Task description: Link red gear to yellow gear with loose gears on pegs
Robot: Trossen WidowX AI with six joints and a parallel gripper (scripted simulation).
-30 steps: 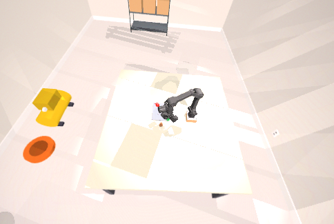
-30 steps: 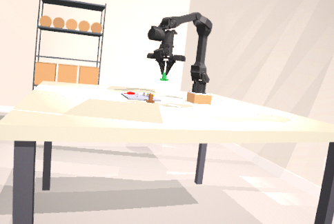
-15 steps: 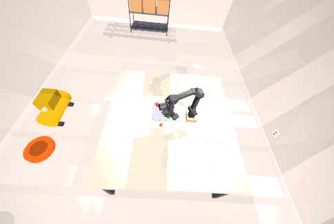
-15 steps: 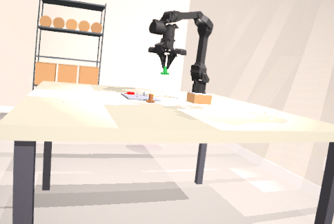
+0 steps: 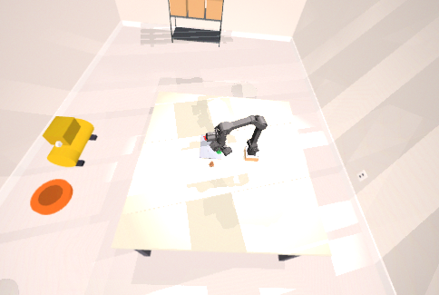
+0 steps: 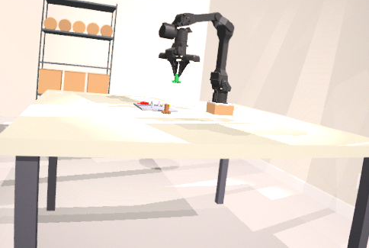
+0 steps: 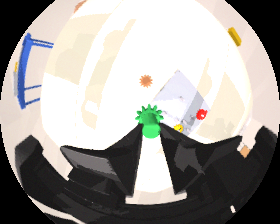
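My gripper tip is now 10 cm short of the red gear, 19 cm to the left of it and 15 cm above it. Also, from my gripper tip: yellow gear: 16 cm to the right, 15 cm below; brown gear: 4 cm ahead, 4 cm to the left, 15 cm below; green gear: 1 cm below.
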